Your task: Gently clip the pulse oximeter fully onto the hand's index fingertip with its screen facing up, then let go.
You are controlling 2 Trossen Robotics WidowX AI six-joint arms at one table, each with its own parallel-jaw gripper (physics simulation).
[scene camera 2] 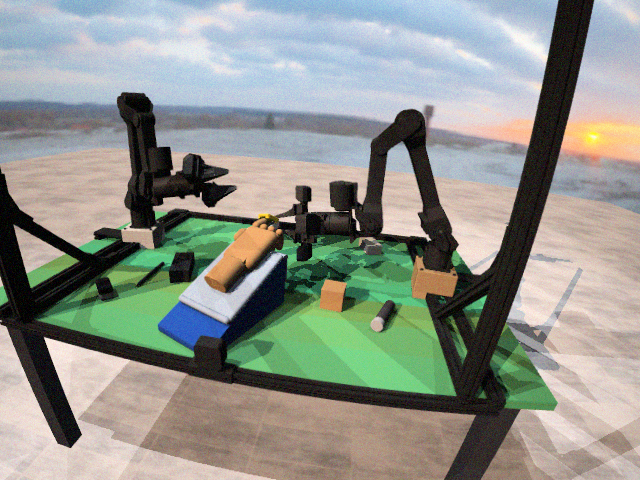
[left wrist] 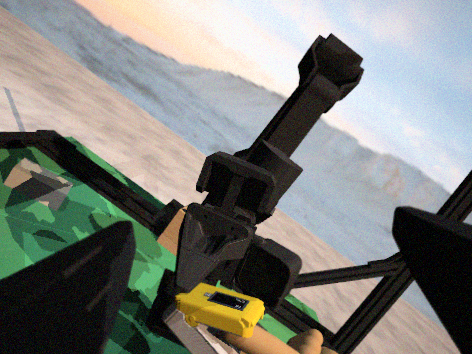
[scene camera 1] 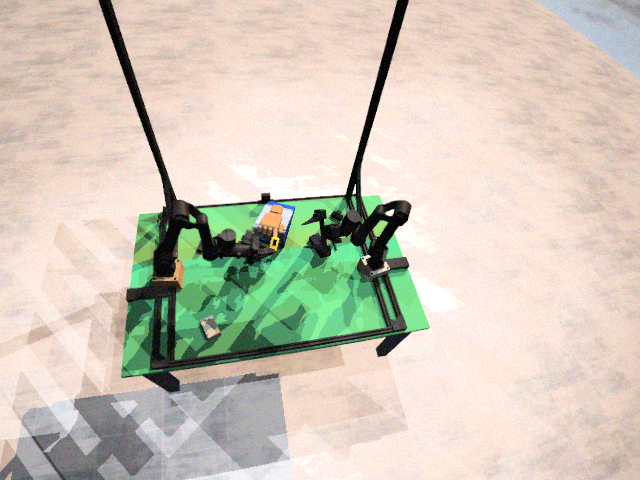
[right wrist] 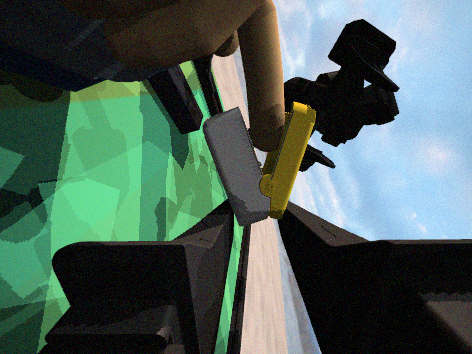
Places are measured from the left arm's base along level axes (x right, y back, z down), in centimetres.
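Where they show: left gripper, fingertip midpoint: (scene camera 2: 232, 179) (left wrist: 264, 227) (scene camera 1: 303, 236) (right wrist: 359, 132); right gripper, fingertip midpoint: (scene camera 2: 272, 223) (left wrist: 174, 306) (scene camera 1: 274, 251) (right wrist: 255, 205); left arm's base at its link origin: (scene camera 2: 143, 225) (scene camera 1: 375, 263); right arm's base at its link origin: (scene camera 2: 436, 265) (scene camera 1: 166, 269).
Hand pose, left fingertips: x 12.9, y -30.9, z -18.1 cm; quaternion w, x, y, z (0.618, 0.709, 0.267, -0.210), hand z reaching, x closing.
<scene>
Things, the pixels of their top centre, and the offset from my left fingertips. "spot": a spot on its surface instead.
- pulse oximeter at its top centre: (right wrist: 323, 143) (left wrist: 245, 286) (scene camera 2: 269, 211) (scene camera 1: 273, 240) dx +5.8, dy -9.9, dz +6.1 cm
- white support at a spot on its surface: (scene camera 2: 206, 304) spot: dx +29.9, dy +0.7, dz +18.1 cm
- orange block at its top centre: (scene camera 2: 334, 286) dx +19.5, dy -25.6, dz +18.9 cm
- dark cylinder with a pale end, top centre: (scene camera 2: 384, 309) dx +25.5, dy -36.2, dz +21.2 cm
- black block at its top centre: (right wrist: 187, 93) (scene camera 2: 182, 260) (scene camera 1: 319, 243) dx +6.4, dy +12.6, dz +20.4 cm
- thin black stick at its top centre: (scene camera 2: 149, 272) dx +9.1, dy +20.6, dz +23.0 cm
- small black object at its top centre: (scene camera 2: 103, 282) (scene camera 1: 337, 214) dx +19.1, dy +27.7, dz +20.7 cm
- grey-beige block at its top centre: (left wrist: 45, 175) (scene camera 2: 370, 241) (scene camera 1: 210, 326) dx -14.5, dy -42.7, dz +20.9 cm
The pulse oximeter (scene camera 1: 275, 243) (scene camera 2: 267, 217) (left wrist: 222, 308) has a yellow upper shell with its dark screen facing up. Its grey lower shell and yellow shell stand spread in a V in the right wrist view (right wrist: 295, 155). The hand (scene camera 1: 272, 219) (scene camera 2: 248, 248) lies on a sloped support; its index finger (right wrist: 262, 85) reaches into the open jaws, its tip between the two shells. My right gripper (right wrist: 255, 205) is shut on the hinge end of the oximeter. My left gripper (scene camera 2: 232, 179) is open and empty, raised off to the side of the hand.
The blue and white support (scene camera 2: 206, 304) carries the hand. An orange block (scene camera 2: 332, 295), a dark cylinder with a pale end (scene camera 2: 383, 316), a black block (scene camera 2: 181, 267), a thin black stick (scene camera 2: 150, 274) and a small black object (scene camera 2: 105, 288) lie around it. A grey-beige block (scene camera 1: 209, 327) lies near the table's front edge.
</scene>
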